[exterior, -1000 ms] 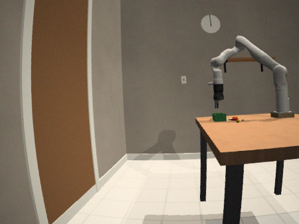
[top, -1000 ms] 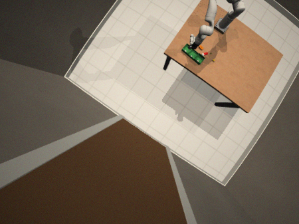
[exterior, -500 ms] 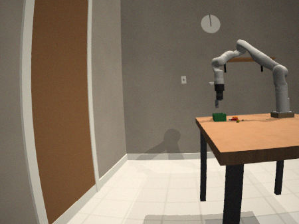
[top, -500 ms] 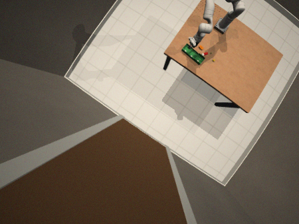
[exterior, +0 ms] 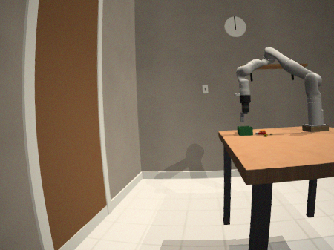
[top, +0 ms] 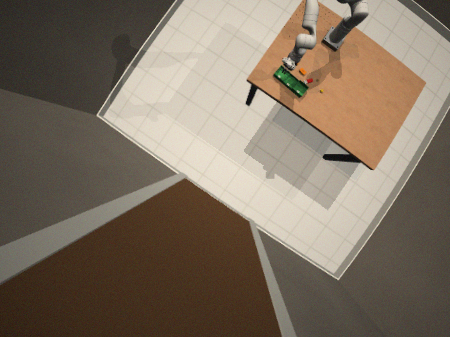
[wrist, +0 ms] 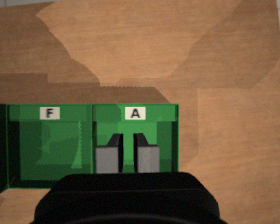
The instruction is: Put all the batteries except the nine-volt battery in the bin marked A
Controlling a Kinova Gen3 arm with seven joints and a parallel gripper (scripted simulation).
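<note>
Right now the green bin strip is 80 mm to the left of my hand, 70 mm below it and 10 mm ahead of it. Also, from my hand: orange nine-volt battery (130 mm to the left, 110 mm behind, 80 mm below); then orange cylindrical battery (130 mm behind, 80 mm below, 40 mm to the left); then red thing (180 mm to the left, 80 mm below, 70 mm behind).
</note>
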